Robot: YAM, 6 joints.
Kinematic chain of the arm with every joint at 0, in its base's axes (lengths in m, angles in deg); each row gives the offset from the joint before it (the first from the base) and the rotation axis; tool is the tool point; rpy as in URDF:
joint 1: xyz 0 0 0.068 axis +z
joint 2: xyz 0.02 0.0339 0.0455 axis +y
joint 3: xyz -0.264 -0.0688 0 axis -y
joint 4: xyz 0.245 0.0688 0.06 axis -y
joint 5: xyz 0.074 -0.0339 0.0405 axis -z
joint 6: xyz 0.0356 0 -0.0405 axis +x
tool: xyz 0 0 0 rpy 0 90 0
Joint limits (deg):
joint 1: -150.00..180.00
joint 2: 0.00..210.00
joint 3: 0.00..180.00
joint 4: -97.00..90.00
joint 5: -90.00..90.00
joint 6: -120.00..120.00
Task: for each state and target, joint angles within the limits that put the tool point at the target. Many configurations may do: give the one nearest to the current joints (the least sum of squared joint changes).
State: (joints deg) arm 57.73 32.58 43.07 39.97 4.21 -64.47
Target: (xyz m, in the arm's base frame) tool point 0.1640 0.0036 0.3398
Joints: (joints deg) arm 4.58 38.75 28.31 35.83 15.51 -64.47
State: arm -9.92 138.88 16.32 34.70 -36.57 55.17
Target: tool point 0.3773 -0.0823 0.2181
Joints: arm -15.39 102.64 53.30 45.84 -35.78 55.17
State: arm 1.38 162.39 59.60 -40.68 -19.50 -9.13
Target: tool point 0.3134 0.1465 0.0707
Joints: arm 22.74 123.62 71.26 -47.15 -23.09 -9.13
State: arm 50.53 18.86 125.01 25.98 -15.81 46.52
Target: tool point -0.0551 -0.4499 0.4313
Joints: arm 84.14 5.81 114.54 25.01 -14.50 46.52
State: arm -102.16 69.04 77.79 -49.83 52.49 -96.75
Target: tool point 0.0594 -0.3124 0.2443
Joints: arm -74.42 93.06 69.85 -46.41 48.62 -96.75
